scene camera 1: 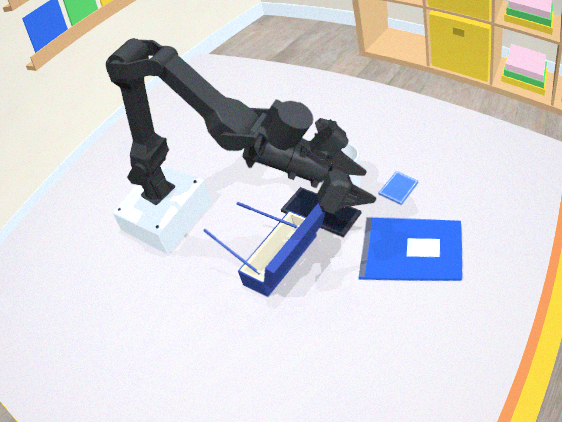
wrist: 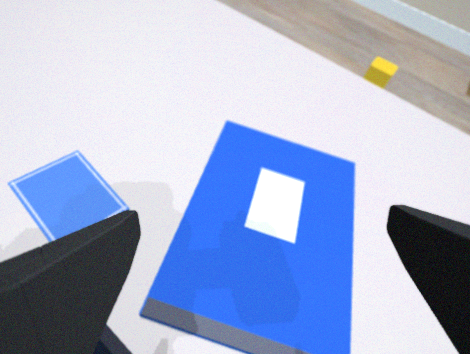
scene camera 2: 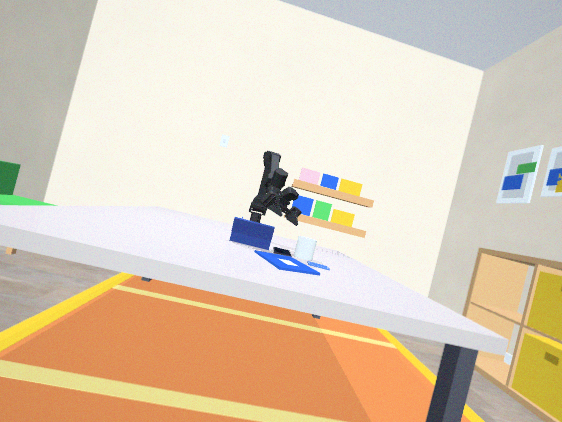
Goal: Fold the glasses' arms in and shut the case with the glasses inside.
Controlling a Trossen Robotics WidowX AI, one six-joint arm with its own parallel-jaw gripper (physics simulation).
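The glasses case stands open on the table, with its cream inside showing and its blue lid upright on the side away from the robot's base. The glasses' two thin blue arms stick out over the case's open side toward the base, apart from each other and unfolded. The frame of the glasses cannot be made out. My gripper is open and empty. It hangs above the table beyond the lid, pointing away from the case. The case does not show in the wrist view.
A dark flat tablet-like object lies beside the case, under the gripper. A blue folder with a white label and a small light-blue square lie beyond. A white cup stands behind the gripper.
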